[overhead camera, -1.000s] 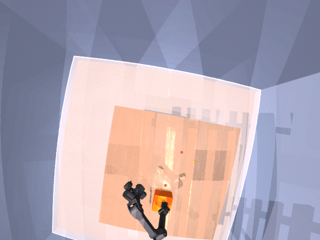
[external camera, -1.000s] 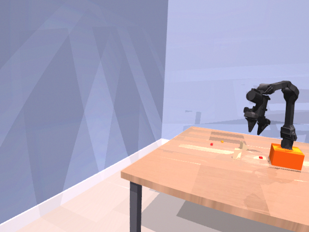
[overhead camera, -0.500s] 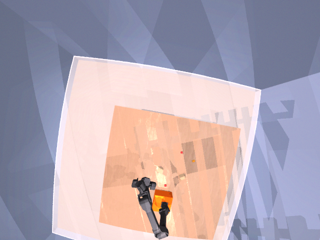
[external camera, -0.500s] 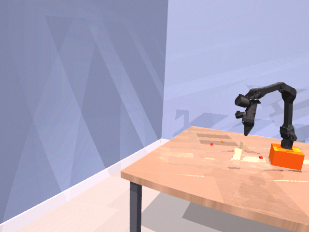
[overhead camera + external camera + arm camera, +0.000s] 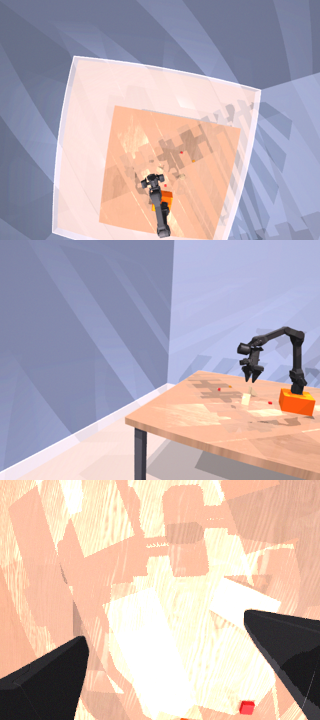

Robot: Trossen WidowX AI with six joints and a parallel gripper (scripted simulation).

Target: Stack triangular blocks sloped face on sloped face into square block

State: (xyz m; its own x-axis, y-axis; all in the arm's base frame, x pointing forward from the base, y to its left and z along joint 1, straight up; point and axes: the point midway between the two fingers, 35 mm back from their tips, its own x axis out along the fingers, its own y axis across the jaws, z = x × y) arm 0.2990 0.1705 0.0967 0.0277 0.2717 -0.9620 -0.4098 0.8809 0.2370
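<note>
Now: the tan triangular block 1 cm ahead of my gripper tip, 9 cm to the right of it and 15 cm below it. Round my gripper tip: small orange cube (15 cm ahead, 39 cm to the right, 16 cm below).
</note>
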